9 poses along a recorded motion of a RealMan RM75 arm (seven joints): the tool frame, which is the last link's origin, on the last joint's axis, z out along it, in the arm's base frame.
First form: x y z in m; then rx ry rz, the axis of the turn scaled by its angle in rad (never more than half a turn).
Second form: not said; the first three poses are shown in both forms.
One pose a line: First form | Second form
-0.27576 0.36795 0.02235 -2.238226 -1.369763 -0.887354 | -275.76 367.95 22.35 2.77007 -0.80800 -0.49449 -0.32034
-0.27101 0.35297 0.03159 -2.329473 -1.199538 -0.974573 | -271.01 352.97 31.59 2.79556 -0.83328 -0.42909 -0.34862
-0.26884 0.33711 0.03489 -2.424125 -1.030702 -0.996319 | -268.84 337.11 34.89 2.81627 -0.86076 -0.36598 -0.35377
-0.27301 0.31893 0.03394 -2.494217 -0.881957 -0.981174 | -273.01 318.93 33.94 2.82164 -0.88396 -0.31257 -0.34773
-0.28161 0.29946 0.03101 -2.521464 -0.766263 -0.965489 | -281.61 299.46 31.01 2.80662 -0.89840 -0.27302 -0.34400
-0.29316 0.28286 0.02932 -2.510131 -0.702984 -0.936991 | -293.16 282.86 29.32 2.77000 -0.90618 -0.25378 -0.33826
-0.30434 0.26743 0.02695 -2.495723 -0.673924 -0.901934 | -304.34 267.43 26.95 2.73794 -0.91153 -0.24614 -0.32942
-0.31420 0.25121 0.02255 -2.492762 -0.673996 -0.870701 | -314.20 251.21 22.55 2.72512 -0.91474 -0.24733 -0.31951
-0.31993 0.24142 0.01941 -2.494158 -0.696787 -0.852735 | -319.93 241.42 19.41 2.72644 -0.91480 -0.25557 -0.31276
